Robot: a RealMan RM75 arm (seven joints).
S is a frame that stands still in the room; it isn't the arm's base.
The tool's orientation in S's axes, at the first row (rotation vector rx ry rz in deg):
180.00 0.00 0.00
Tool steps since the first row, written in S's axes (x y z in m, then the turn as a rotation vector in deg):
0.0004 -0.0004 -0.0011 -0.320 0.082 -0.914
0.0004 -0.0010 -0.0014 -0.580 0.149 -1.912
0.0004 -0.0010 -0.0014 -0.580 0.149 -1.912
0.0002 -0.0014 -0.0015 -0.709 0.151 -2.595
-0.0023 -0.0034 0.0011 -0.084 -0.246 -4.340
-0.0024 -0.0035 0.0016 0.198 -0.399 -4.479
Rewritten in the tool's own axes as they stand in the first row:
0.0004 0.0004 0.0011 -0.320 -0.082 0.914
0.0004 0.0010 0.0014 -0.580 -0.149 1.912
0.0004 0.0010 0.0014 -0.580 -0.149 1.912
0.0002 0.0014 0.0015 -0.709 -0.151 2.595
-0.0023 0.0034 -0.0011 -0.084 0.246 4.340
-0.0024 0.0035 -0.0016 0.198 0.399 4.479

